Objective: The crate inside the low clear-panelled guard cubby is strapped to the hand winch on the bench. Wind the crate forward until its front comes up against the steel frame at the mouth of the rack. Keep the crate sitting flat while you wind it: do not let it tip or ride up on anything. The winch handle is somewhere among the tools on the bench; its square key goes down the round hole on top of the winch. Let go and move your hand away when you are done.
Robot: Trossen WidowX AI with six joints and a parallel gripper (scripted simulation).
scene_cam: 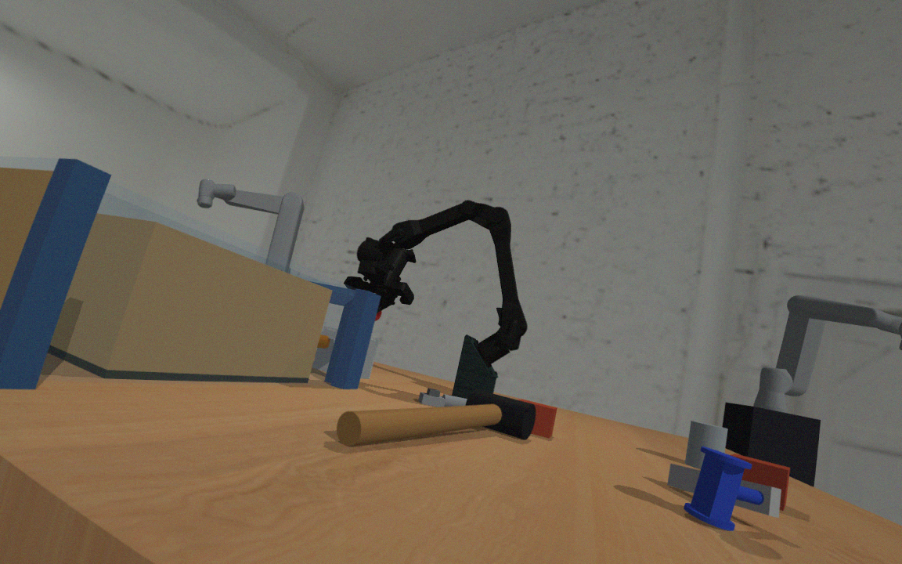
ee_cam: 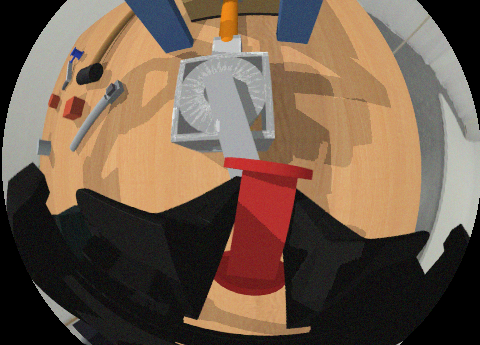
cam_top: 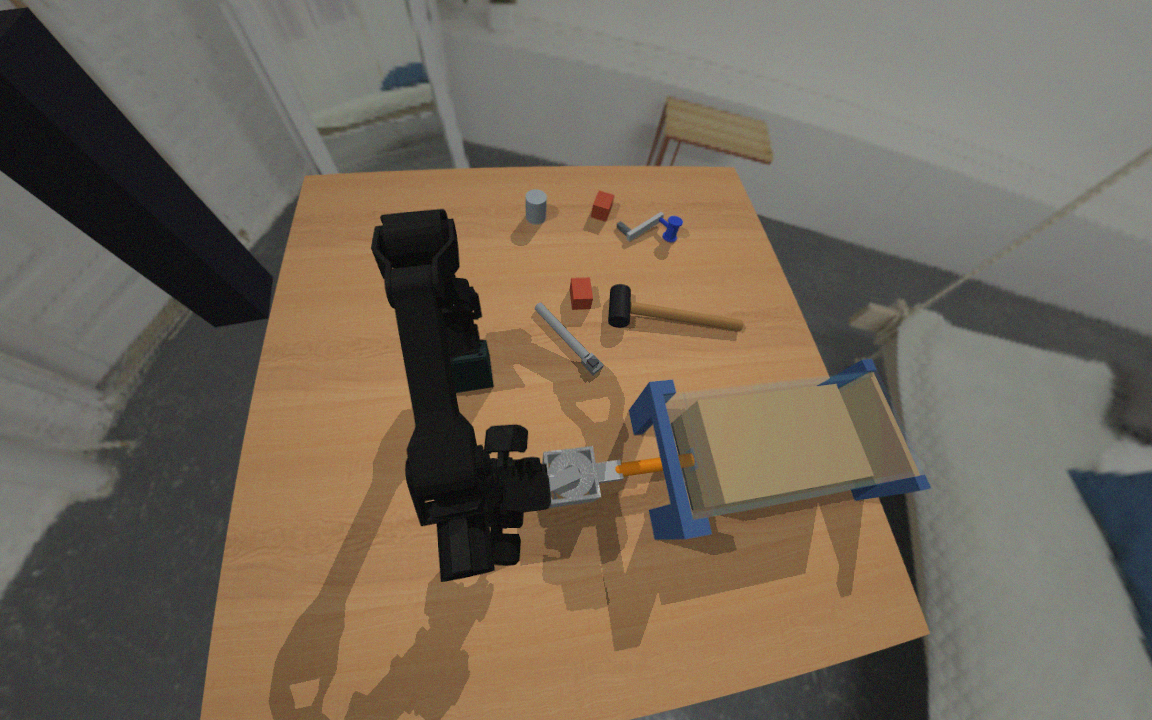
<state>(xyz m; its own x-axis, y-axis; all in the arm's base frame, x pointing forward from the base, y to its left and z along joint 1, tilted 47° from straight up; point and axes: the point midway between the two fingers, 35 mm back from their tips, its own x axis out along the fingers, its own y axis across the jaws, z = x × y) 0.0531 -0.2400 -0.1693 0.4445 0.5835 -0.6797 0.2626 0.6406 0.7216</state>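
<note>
The red-knobbed winch handle lies 20 mm ahead of my gripper tip, 10 mm to the left of it and 30 mm below it. From my gripper tip the other things lie so: winch: 70 mm ahead, 20 mm to the left, 100 mm below; red knob: 20 mm behind; blue steel frame: 240 mm ahead, 10 mm to the left, 20 mm below.
</note>
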